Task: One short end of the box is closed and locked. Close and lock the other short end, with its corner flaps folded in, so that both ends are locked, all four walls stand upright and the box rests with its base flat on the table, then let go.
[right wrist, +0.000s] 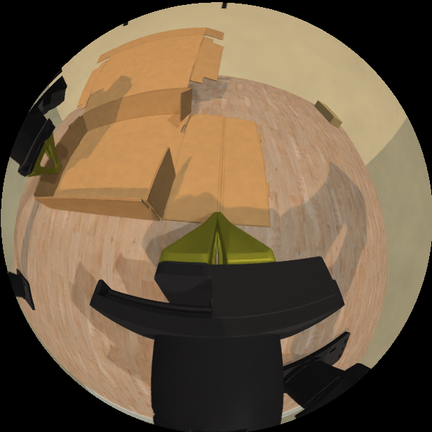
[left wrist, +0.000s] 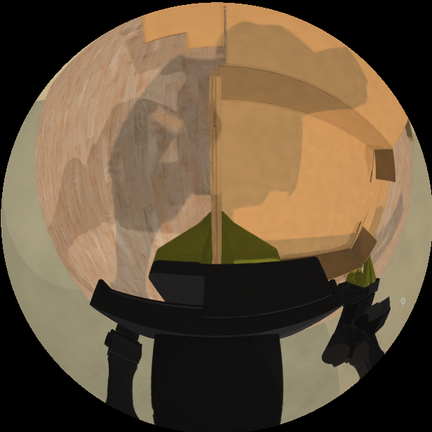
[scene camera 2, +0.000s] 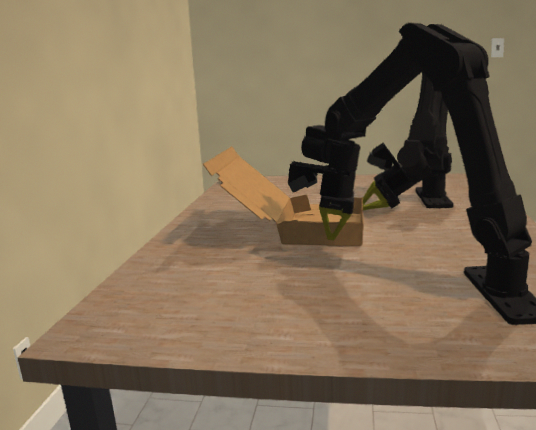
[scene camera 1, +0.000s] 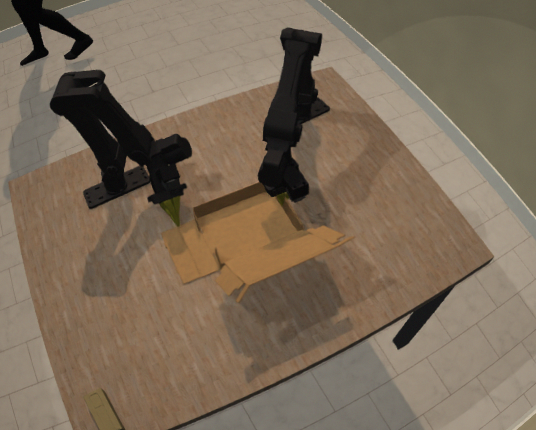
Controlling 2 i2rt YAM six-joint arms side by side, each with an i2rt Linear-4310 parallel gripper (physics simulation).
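Frame: origin at the left arm's base, x back, y right, z up, level; centimetres.
Seen in the pictures: left gripper, between the fingertips: (scene camera 2: 330, 239) (scene camera 1: 282, 203); right gripper, between the fingertips: (scene camera 2: 358, 208) (scene camera 1: 178, 226); left arm's base, origin of its link: (scene camera 2: 504, 294) (scene camera 1: 300, 115); right arm's base, origin of its link: (scene camera 2: 433, 198) (scene camera 1: 116, 187).
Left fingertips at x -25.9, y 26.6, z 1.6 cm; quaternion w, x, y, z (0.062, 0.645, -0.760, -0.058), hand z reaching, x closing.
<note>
Pixels of each thing's top centre, then the offset from my left fingertips to it. "spot": a spot on its surface instead.
- end flap, a spot on its surface: (scene camera 1: 200, 260) spot: dx -1.9, dy +26.9, dz -1.2 cm
- lid, a spot on its surface: (scene camera 1: 295, 255) spot: dx -19.8, dy +12.0, dz +12.3 cm
- small tan block, centre of its top: (scene camera 1: 101, 412) dx -24.5, dy +68.0, dz +1.9 cm
The box (scene camera 1: 235, 227) (scene camera 2: 310, 233) (right wrist: 120, 150) rests on its base. Its closed end wall (left wrist: 215, 150) stands upright. My left gripper (scene camera 1: 283, 201) (scene camera 2: 332, 236) (left wrist: 216, 217) is shut on this wall, one finger on each side. At the other end, the end flap (scene camera 1: 200, 260) (right wrist: 240, 170) lies folded out flat. Two corner flaps (scene camera 1: 197, 220) (scene camera 1: 218, 257) (right wrist: 163, 185) (right wrist: 186, 104) there stand upright, turned inward across the opening. My right gripper (scene camera 1: 178, 224) (scene camera 2: 365, 207) (right wrist: 216, 217) is shut and empty, just beside the end flap's corner nearest the arms.
The lid (scene camera 1: 295, 255) (scene camera 2: 255, 185) (right wrist: 145, 65) leans open and outward from the long wall away from the arms, with its side tabs spread. A small tan block (scene camera 1: 103, 410) (right wrist: 328, 114) lies near the table's corner, at the bottom left of scene camera 1.
</note>
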